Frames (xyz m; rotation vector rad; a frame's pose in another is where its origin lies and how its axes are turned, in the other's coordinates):
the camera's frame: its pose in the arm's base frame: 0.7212 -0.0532 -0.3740 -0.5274 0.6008 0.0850
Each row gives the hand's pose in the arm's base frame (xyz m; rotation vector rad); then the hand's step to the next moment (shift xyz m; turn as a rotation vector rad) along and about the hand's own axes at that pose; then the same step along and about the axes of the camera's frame.
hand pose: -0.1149 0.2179 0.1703 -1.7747 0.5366 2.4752
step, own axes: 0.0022 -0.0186 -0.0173 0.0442 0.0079 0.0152
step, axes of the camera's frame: 0.0216 0.0110 0.0079 -0.0053 0.0140 -0.0450
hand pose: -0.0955 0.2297 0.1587 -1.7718 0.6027 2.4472
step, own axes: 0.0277 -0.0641 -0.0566 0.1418 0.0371 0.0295
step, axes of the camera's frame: 0.0788 0.0426 0.0072 -0.0029 0.0274 -0.1469
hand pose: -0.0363 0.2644 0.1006 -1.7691 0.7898 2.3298
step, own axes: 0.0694 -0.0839 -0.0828 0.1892 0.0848 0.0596
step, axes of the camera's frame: 0.1269 0.0455 -0.0232 -0.0368 0.0186 -0.2118
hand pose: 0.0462 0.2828 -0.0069 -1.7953 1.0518 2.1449
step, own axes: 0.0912 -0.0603 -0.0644 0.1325 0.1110 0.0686
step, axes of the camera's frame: 0.1120 0.0171 -0.0572 -0.0769 -0.0051 -0.1692
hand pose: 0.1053 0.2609 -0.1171 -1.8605 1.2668 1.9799
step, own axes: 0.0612 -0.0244 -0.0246 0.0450 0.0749 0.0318
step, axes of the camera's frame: 0.0531 0.0003 -0.0461 -0.0581 -0.0181 -0.0703
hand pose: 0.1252 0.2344 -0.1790 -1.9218 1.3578 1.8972
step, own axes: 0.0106 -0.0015 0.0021 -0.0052 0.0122 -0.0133
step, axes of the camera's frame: 0.0038 0.0025 -0.0099 -0.0039 -0.0179 0.0042
